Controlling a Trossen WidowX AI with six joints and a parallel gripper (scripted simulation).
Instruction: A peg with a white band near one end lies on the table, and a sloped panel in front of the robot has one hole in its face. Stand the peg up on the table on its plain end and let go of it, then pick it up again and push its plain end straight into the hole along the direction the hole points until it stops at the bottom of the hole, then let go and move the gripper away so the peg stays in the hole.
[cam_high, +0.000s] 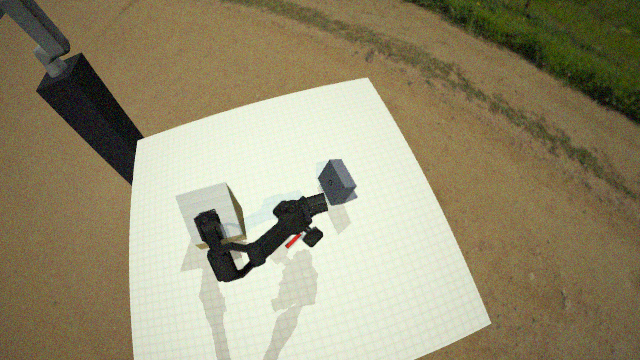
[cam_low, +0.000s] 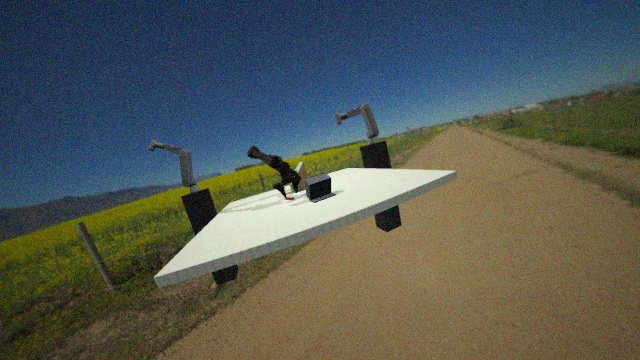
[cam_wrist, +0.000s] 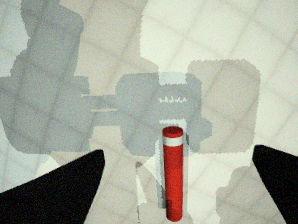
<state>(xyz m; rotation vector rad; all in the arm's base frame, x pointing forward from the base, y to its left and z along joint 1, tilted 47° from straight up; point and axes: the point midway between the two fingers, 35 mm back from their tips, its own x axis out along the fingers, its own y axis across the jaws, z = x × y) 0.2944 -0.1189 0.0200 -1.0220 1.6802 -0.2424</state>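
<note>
Now: the red peg 10 mm behind my gripper tip, 10 mm to the right of it and 20 mm below it. Also, from my gripper tip: sloped panel block: 180 mm ahead, 140 mm to the left, 30 mm above.
</note>
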